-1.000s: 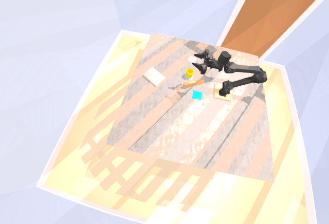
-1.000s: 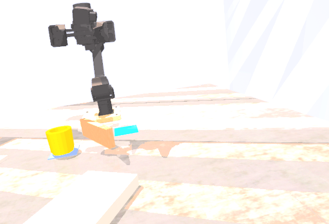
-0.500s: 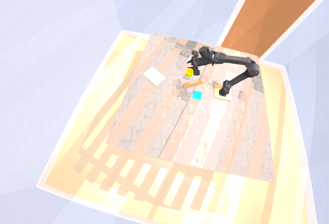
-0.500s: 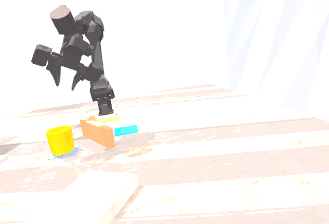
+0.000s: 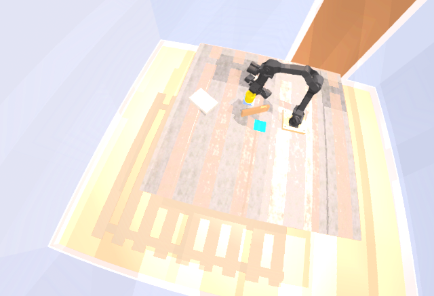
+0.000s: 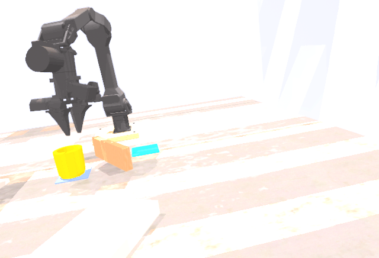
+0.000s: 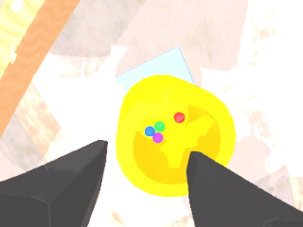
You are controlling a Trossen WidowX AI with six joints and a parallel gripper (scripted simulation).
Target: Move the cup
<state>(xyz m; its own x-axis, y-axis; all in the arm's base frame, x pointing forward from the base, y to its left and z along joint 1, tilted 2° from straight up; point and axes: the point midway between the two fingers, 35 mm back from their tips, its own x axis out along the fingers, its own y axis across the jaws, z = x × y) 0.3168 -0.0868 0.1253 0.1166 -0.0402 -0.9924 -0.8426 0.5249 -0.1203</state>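
Right now the yellow cup is 10 mm ahead of my gripper tip, 20 mm to the right of it and 70 mm below it. Round my gripper tip: pale blue pad (10 mm ahead, 20 mm to the right, 110 mm below); then wooden block (40 mm behind, 80 mm to the left, 80 mm below); then red marble (30 mm ahead, 30 mm to the right, 90 mm below).
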